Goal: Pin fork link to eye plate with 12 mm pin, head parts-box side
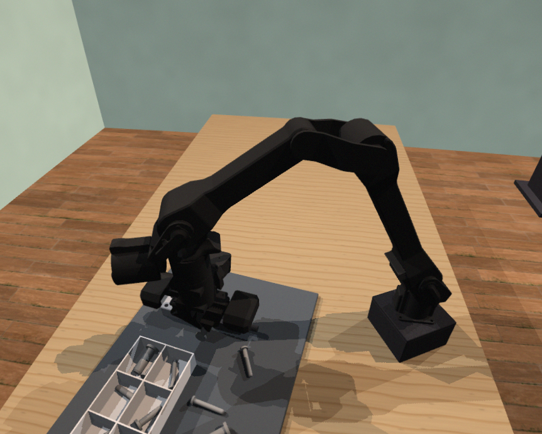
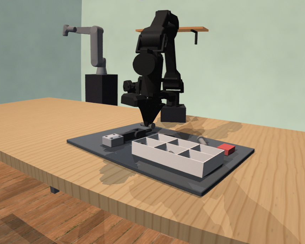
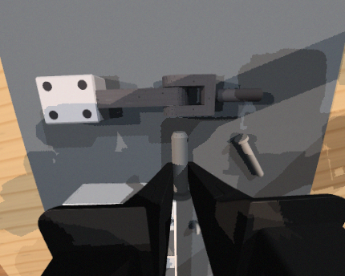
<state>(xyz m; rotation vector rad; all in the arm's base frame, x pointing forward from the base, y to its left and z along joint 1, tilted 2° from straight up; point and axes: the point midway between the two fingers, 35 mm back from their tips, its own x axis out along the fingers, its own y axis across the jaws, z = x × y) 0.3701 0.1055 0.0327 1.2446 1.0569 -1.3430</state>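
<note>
The dark bar is 1 cm ahead of my hand, 6 cm to the right of it and 7 cm below it. Round my hand: grey mounting block 8 cm ahead, 7 cm to the right, 7 cm below; dark mat 1 cm ahead, 4 cm to the left, 9 cm below; thick pin 1 cm to the right, 3 cm below.
</note>
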